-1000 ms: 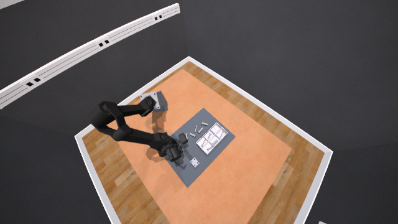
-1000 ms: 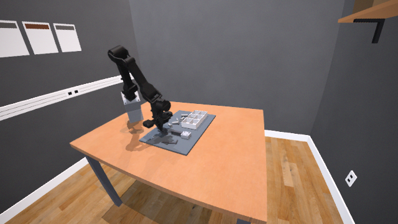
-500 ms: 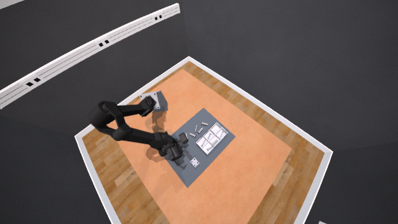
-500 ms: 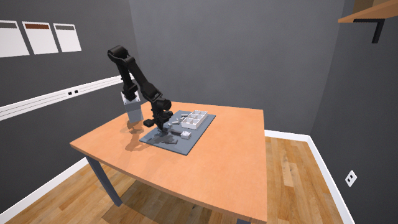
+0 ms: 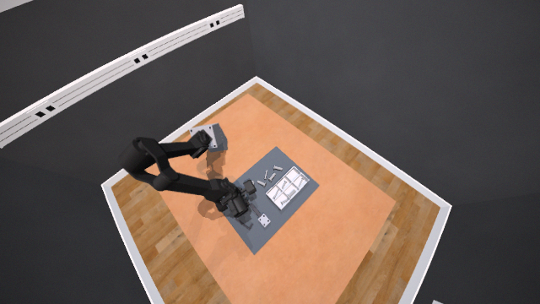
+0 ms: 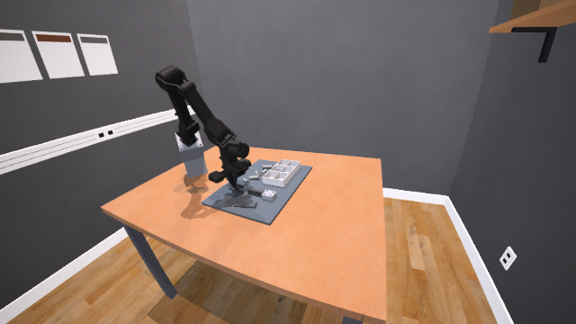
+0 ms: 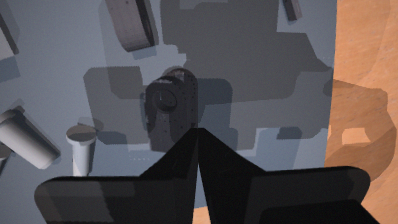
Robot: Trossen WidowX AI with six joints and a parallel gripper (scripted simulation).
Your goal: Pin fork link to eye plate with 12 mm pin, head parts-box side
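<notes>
Now: hand 30 mm short of the thick headed pin, 130 mm to the right of it and 60 mm above it. Also, from my hand: dark fork link 10 mm to the left, 50 mm below; dark flat bar 80 mm ahead, 10 mm to the left, 50 mm below; thin dark bar 110 mm ahead, 70 mm to the right, 60 mm below.
</notes>
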